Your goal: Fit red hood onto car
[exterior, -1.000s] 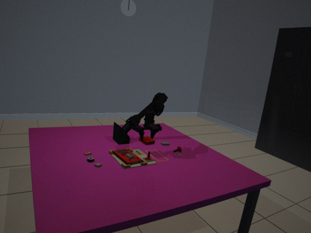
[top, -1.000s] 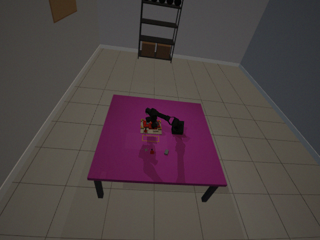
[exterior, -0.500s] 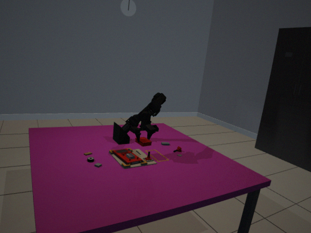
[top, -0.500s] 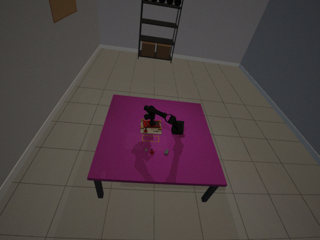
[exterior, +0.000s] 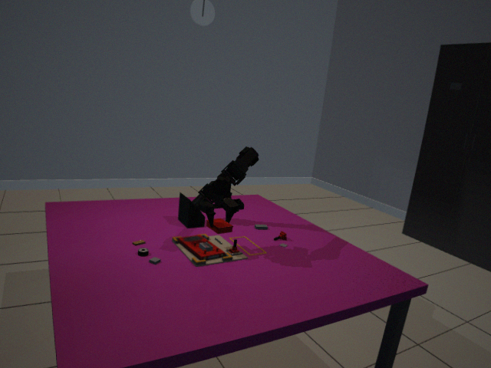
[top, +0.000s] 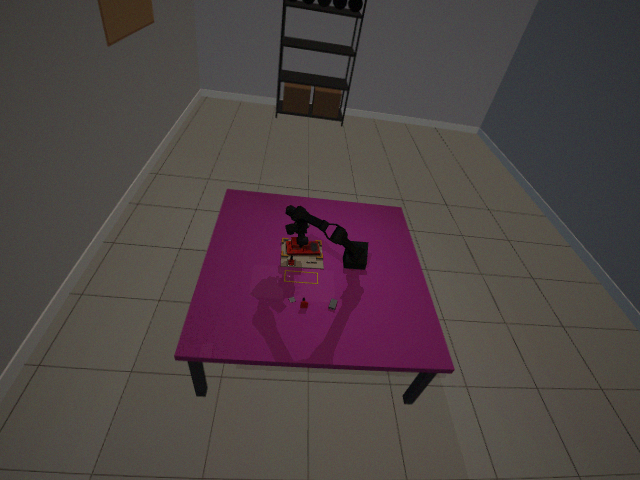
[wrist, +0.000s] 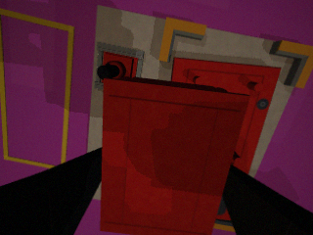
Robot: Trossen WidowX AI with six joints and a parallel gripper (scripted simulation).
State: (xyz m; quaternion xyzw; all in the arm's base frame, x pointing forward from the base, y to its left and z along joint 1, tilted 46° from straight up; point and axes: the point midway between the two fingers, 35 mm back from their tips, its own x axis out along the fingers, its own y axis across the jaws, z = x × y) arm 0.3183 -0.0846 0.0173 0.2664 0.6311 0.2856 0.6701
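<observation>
Right now my gripper tip is 9 cm above the grey engine block, 5 cm to the left of it and 1 cm short of it. Also, from my gripper tip: black wheel (29 cm to the right, 10 cm below, 7 cm behind); beige jig (10 cm below, 4 cm to the right, 2 cm behind); red hood (right at my gripper tip).
</observation>
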